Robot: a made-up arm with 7 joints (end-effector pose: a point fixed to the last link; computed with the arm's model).
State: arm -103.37 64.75 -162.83 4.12 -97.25 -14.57 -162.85
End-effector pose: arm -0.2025 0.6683 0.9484 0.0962 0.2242 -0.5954 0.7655
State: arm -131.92 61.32 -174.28 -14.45 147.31 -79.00 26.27
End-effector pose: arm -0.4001 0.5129 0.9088 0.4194 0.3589 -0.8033 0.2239
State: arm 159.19 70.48 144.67 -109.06 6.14 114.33 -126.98
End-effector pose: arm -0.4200 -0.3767 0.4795 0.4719 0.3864 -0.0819 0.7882
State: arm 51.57 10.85 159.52 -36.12 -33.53 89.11 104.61
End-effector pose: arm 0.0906 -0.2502 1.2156 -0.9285 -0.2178 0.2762 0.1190
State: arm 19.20 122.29 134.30 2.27 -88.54 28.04 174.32
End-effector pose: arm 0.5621 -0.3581 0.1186 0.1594 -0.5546 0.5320 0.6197
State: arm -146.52 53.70 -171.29 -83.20 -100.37 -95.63 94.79
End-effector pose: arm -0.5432 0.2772 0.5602 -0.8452 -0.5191 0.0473 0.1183
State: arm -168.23 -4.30 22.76 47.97 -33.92 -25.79 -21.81
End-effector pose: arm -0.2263 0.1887 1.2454 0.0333 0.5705 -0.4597 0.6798
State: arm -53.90 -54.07 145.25 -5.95 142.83 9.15 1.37
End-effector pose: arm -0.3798 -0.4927 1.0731 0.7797 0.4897 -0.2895 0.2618
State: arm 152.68 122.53 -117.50 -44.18 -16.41 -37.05 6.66
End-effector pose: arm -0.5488 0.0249 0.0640 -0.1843 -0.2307 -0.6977 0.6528
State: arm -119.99 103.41 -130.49 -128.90 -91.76 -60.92 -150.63
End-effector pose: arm 0.0801 0.2099 0.2118 -0.5482 -0.6732 -0.4418 0.2260
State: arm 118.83 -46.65 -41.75 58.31 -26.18 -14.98 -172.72
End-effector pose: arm 0.2320 0.0363 1.1994 0.4654 0.4768 -0.7384 0.1041
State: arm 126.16 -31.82 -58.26 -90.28 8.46 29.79 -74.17
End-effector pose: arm -0.1271 0.4940 0.8523 0.8483 -0.4164 -0.2782 0.1719
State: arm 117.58 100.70 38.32 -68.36 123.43 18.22 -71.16
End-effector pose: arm -0.0980 -0.6410 0.7448 0.3157 0.8150 -0.2059 0.4401
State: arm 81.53 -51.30 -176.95 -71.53 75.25 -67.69 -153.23
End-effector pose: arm -0.1581 0.0582 1.1250 0.6835 0.3735 -0.0117 0.6271
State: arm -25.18 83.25 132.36 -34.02 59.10 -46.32 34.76
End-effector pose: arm 0.5981 0.3871 0.4102 0.5759 -0.2612 0.7545 0.1757
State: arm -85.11 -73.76 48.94 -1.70 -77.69 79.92 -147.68
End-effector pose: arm -0.0686 -0.6283 0.9197 -0.1295 0.5205 -0.1495 0.8306
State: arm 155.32 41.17 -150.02 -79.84 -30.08 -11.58 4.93
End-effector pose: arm -0.6662 -0.0798 0.6450 -0.8357 -0.2006 -0.3787 0.3434
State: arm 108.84 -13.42 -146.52 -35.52 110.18 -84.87 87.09
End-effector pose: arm -0.1876 0.0799 1.2416 -0.0602 0.1105 -0.6616 0.7392
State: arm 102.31 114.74 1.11 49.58 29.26 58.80 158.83
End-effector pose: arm -0.2067 -0.3301 0.0109 0.0224 -0.3892 -0.5395 0.7463
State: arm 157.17 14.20 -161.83 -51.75 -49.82 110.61 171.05
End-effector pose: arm -0.3333 -0.0238 1.1418 -0.2419 0.6548 -0.6126 0.3707
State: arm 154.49 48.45 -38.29 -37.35 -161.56 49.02 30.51
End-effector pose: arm -0.4122 -0.0117 1.1421 -0.6738 0.5050 0.5203 0.1424
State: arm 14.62 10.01 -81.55 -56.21 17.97 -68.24 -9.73
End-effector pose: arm -0.0469 -0.3577 1.0575 -0.6146 -0.4883 -0.0661 0.6159
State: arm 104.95 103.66 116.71 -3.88 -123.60 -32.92 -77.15
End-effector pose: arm -0.2678 -0.7616 0.4132 -0.2951 -0.0600 0.4898 0.8182
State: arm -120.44 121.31 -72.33 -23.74 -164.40 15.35 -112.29
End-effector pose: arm -0.2353 0.6721 0.2145 0.4642 -0.4507 -0.5838 0.4905
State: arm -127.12 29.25 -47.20 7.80 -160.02 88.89 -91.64
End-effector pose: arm -0.2089 0.2375 1.2078 -0.3141 -0.1819 0.9006 0.2390
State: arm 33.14 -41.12 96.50 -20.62 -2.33 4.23 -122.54
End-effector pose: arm -0.3745 0.3363 1.1538 -0.8475 0.3579 0.2666 0.2875
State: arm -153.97 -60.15 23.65 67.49 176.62 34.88 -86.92
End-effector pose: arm 0.3079 -0.0218 1.1699 -0.4986 -0.0013 0.8531 0.1536
